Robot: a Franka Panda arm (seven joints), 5 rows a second.
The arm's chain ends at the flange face. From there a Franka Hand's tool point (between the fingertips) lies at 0.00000 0.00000 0.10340 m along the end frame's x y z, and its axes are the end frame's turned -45 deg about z.
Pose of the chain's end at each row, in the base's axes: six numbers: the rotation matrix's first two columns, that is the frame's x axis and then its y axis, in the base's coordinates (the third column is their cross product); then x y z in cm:
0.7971, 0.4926, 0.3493, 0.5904, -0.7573, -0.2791, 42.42, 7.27, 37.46
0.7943, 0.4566, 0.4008, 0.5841, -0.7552, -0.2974, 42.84, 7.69, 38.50
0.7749, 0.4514, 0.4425, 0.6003, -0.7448, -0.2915, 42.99, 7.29, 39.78
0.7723, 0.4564, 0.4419, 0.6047, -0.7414, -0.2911, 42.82, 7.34, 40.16
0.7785, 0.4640, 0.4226, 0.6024, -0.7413, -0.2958, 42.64, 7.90, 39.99
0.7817, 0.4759, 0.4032, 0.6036, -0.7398, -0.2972, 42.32, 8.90, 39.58
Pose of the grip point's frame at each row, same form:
0.1462, 0.8838, 0.4443, 0.9811, -0.1872, 0.0496, 43.73, 11.70, 28.21
0.1486, 0.8569, 0.4937, 0.9747, -0.2111, 0.0731, 44.57, 12.55, 29.54
0.1235, 0.8458, 0.5190, 0.9724, -0.2075, 0.1068, 45.04, 12.37, 31.01
0.1185, 0.8470, 0.5183, 0.9737, -0.2015, 0.1066, 44.83, 12.43, 31.39
0.1245, 0.8523, 0.5080, 0.9764, -0.1961, 0.0897, 44.46, 12.91, 31.13
0.1259, 0.8596, 0.4953, 0.9796, -0.1866, 0.0750, 43.94, 13.82, 30.63

